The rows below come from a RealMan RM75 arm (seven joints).
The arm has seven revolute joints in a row. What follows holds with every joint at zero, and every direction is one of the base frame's.
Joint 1 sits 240.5 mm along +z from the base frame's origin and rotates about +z.
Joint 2 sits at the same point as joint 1 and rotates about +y.
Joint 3 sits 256 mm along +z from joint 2 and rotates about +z.
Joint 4 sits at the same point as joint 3 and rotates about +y.
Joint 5 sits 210 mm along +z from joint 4 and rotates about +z.
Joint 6 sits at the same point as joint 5 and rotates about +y.
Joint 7 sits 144 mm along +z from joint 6 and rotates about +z.
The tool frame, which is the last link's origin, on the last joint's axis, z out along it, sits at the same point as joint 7; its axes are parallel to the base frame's.
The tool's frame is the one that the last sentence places.
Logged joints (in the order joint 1, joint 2, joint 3, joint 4, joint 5, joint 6, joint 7), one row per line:
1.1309 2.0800 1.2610 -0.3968 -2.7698 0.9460 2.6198
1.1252 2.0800 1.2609 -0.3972 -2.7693 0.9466 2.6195
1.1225 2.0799 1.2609 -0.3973 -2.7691 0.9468 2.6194
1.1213 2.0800 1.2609 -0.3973 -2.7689 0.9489 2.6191
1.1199 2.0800 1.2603 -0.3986 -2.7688 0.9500 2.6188
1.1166 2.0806 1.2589 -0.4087 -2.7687 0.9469 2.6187
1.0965 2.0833 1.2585 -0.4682 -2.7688 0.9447 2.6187
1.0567 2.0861 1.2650 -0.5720 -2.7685 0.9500 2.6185
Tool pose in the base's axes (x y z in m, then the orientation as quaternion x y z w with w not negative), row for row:
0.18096 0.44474 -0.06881 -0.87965 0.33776 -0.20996 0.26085
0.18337 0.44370 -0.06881 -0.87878 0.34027 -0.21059 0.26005
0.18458 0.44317 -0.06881 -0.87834 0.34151 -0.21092 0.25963
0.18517 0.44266 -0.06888 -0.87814 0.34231 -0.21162 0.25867
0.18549 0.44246 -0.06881 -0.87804 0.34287 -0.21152 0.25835
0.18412 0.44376 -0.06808 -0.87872 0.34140 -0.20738 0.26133
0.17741 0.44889 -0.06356 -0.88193 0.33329 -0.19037 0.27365
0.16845 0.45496 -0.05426 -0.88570 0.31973 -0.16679 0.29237
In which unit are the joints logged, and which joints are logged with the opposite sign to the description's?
The joints are logged in radians. Opposite sign: joint 3, joint 6.
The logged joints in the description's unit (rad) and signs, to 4 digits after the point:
1.1309 2.0800 -1.2610 -0.3968 -2.7698 -0.9460 2.6198
1.1252 2.0800 -1.2609 -0.3972 -2.7693 -0.9466 2.6195
1.1225 2.0799 -1.2609 -0.3973 -2.7691 -0.9468 2.6194
1.1213 2.0800 -1.2609 -0.3973 -2.7689 -0.9489 2.6191
1.1199 2.0800 -1.2603 -0.3986 -2.7688 -0.9500 2.6188
1.1166 2.0806 -1.2589 -0.4087 -2.7687 -0.9469 2.6187
1.0965 2.0833 -1.2585 -0.4682 -2.7688 -0.9447 2.6187
1.0567 2.0861 -1.2650 -0.5720 -2.7685 -0.9500 2.6185

